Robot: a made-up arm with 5 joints.
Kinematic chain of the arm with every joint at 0, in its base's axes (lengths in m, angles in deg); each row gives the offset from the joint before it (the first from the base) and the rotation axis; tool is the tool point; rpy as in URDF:
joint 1: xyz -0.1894 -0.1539 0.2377 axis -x
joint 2: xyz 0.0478 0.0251 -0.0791 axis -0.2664 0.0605 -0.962
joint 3: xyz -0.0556 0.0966 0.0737 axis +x
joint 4: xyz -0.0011 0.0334 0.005 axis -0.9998 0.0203 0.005
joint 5: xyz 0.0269 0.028 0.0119 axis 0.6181 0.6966 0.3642
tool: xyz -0.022 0.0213 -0.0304 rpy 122 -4.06 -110.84
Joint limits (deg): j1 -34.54..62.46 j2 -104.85..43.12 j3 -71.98..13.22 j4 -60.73..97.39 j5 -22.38..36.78
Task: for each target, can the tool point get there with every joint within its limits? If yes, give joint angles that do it. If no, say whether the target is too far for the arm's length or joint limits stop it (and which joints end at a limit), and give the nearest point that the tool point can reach.
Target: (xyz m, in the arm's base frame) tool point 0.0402 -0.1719 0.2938
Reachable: no: joint limits stop it (at a limit: joint 1, joint 2, joint 3, joint 4, joint 5) | nearest point -0.0494 0.0018 0.3507 | short by 0.204 m
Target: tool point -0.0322 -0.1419 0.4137
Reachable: no: joint limits stop it (at a limit: joint 1, joint 2, joint 3, joint 4, joint 5) | nearest point -0.0860 -0.0091 0.3669 | short by 0.151 m
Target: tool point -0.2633 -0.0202 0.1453
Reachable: yes | joints 33.16 -24.38 -13.50 -18.58 4.06
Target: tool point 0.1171 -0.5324 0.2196
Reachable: no: too far | nearest point -0.1826 -0.2441 0.2334 | short by 0.416 m
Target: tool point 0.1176 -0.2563 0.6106
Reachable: no: too far | nearest point -0.0670 -0.0007 0.3634 | short by 0.401 m
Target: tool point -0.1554 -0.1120 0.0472
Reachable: yes | joints 54.61 14.47 -28.36 19.82 -2.83
